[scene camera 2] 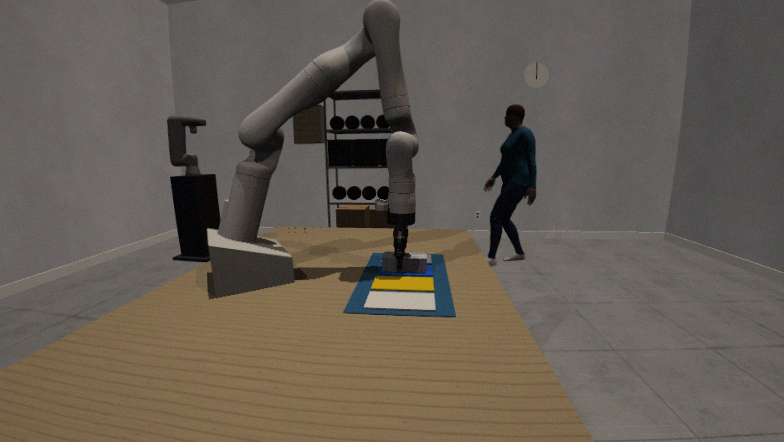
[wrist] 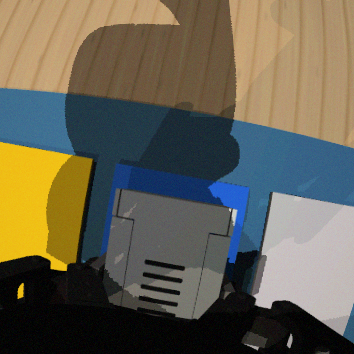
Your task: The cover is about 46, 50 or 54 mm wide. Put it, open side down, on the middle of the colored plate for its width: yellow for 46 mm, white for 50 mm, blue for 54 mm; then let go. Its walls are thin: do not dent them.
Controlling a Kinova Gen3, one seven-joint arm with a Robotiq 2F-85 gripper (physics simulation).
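Frame: origin at the arm's base, x back, y right, z up, level; millimetres.
Where they show: gripper, fingertip midpoint: (scene camera 2: 399, 266) (wrist: 162, 278); arm's base at its link origin: (scene camera 2: 238, 237).
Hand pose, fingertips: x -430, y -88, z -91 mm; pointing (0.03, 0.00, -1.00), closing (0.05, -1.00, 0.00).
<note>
Things, the pixels of their top centre, and the offset from my fingertips. Level surfaces: height alone.
- grey cover at its top centre: (wrist: 153, 323) (scene camera 2: 404, 254) dx -13, dy -1, dz +34 mm
- yellow plate at its top centre: (wrist: 20, 259) (scene camera 2: 403, 282) dx -19, dy +94, dz -8 mm
- white plate at its top centre: (scene camera 2: 400, 300) dx -23, dy +189, dz -8 mm
- dark blue mat at its surface level: dz -12 mm
- wooden table at its surface level: dz -14 mm
The grey cover (scene camera 2: 415, 264) (wrist: 170, 225) has slots in its face and is held upright between the fingers. My gripper (scene camera 2: 399, 264) (wrist: 162, 278) is shut on it. The cover is low over the blue plate (scene camera 2: 430, 270) (wrist: 232, 194); whether it touches the plate cannot be told. In the wrist view, blue shows along its far edge and in strips at both sides. Its open underside is hidden. The yellow plate (scene camera 2: 403, 283) (wrist: 30, 200) lies on one side of the blue one. The white plate (scene camera 2: 400, 300) lies beyond the yellow, nearest the scene camera.
A light grey plate (scene camera 2: 429, 257) (wrist: 310, 240) lies on the blue plate's other side. All the plates lie on a dark blue mat (scene camera 2: 445, 296) (wrist: 30, 115) on the wooden table (scene camera 2: 274, 356) (wrist: 30, 45). A person (scene camera 2: 517, 156) stands beyond the table's right edge.
</note>
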